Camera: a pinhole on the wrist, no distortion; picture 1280 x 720 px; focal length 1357.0 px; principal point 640.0 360.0 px. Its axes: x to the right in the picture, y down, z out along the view. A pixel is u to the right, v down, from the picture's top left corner.
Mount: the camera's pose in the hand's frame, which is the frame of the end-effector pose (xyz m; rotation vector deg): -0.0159 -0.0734 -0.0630 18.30 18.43 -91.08
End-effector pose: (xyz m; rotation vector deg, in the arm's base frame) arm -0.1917 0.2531 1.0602 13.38 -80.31 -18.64
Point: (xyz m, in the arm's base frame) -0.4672 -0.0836 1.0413
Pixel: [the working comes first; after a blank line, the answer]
In the camera's frame: 0.1181 0.0896 0.4017

1039.0 662.8
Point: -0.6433 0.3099 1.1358
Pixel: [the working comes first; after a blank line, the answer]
In the camera's frame: -0.3115 -0.0057 0.4347

outside the picture
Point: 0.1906 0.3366 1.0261
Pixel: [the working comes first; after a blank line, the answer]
In the camera's frame: -0.0328 0.0024 -0.3593

behind the camera
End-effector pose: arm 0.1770 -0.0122 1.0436 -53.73 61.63 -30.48
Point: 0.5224 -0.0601 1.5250
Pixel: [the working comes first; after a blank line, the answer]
In the camera's frame: 0.1807 -0.0359 0.5543

1082.4 272.1
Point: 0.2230 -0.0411 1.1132
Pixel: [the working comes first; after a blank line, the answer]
In the camera's frame: -0.0390 0.0210 0.0981

101.1 650.5
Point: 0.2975 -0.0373 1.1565
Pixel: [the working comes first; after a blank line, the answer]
In the camera's frame: -0.0330 0.0278 0.1839

396.8 564.8
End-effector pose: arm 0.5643 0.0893 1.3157 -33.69 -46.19 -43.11
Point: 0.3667 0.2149 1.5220
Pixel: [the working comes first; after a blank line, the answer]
In the camera's frame: -0.1017 0.0424 0.3392

233.0 529.7
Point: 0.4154 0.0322 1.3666
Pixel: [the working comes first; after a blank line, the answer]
In the camera's frame: 0.0339 0.0105 0.1380

973.3 463.6
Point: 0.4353 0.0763 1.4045
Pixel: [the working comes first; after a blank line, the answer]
In the camera's frame: -0.0169 0.0324 0.1648

500.9 627.1
